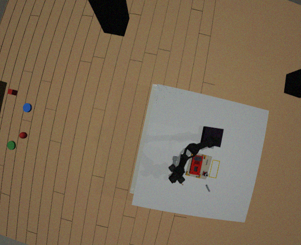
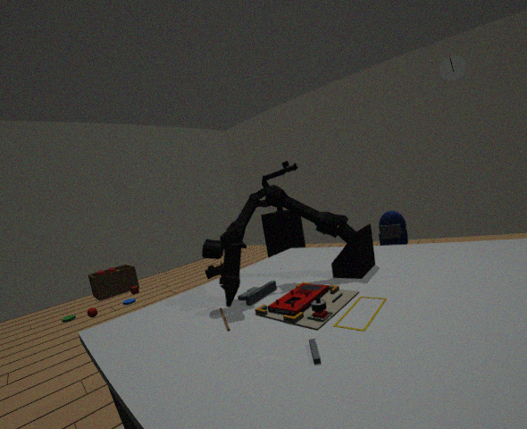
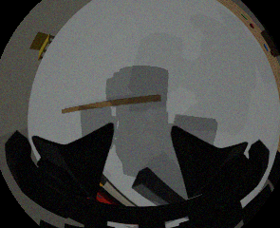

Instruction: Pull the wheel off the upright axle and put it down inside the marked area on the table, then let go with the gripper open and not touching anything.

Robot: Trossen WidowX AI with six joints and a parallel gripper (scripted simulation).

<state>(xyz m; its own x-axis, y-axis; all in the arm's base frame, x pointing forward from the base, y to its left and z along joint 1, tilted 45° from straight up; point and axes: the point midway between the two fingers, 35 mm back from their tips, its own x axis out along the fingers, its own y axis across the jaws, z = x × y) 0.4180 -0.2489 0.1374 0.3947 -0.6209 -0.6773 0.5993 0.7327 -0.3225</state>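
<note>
Now: gripper tip 6 cm short of the wooden stick, 4 cm to the right of it and 1 cm above it. From my gripper tip the other things lie so: grey bar 8 cm ahead, 39 cm to the left, 1 cm below; then dark wheel 6 cm behind, 32 cm to the left, 2 cm above.
</note>
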